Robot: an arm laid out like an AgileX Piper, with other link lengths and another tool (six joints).
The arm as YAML. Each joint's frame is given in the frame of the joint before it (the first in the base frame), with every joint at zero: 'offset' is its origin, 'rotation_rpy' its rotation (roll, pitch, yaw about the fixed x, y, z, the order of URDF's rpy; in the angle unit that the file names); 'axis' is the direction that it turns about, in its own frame. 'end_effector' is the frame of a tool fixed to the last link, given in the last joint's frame.
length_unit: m
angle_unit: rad
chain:
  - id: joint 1
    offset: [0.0, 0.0, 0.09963]
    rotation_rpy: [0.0, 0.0, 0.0]
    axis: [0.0, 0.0, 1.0]
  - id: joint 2
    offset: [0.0, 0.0, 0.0]
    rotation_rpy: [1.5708, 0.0, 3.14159]
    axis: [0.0, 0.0, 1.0]
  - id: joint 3
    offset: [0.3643, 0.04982, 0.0]
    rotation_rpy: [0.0, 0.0, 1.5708]
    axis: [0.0, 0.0, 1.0]
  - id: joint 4
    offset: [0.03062, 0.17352, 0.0]
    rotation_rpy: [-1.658, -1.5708, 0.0]
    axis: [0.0, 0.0, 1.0]
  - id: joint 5
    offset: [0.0, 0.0, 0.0]
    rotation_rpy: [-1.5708, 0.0, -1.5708]
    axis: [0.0, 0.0, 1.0]
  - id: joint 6
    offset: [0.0, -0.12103, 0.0]
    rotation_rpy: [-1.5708, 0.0, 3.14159]
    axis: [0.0, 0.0, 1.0]
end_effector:
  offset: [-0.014, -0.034, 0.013]
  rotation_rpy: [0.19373, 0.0, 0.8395]
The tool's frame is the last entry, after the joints.
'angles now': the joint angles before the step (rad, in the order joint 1, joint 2, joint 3, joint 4, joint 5, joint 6). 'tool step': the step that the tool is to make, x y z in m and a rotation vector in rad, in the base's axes. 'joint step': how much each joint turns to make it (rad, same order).
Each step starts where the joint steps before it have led.
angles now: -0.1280 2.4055 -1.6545 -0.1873 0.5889 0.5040
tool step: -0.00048 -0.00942 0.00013 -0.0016 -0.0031 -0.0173
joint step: -0.0189 0.0000 0.0000 -0.0020 -0.0033 0.0002
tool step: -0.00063 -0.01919 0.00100 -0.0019 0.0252 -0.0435
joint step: -0.0363 0.0087 -0.0407 0.0015 0.0573 -0.0024
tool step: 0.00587 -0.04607 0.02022 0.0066 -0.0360 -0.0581
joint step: -0.0933 0.0022 -0.1251 0.0562 0.0823 -0.0811
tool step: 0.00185 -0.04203 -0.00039 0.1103 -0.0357 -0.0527
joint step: -0.1093 0.0483 -0.1146 0.1893 0.0646 -0.1540
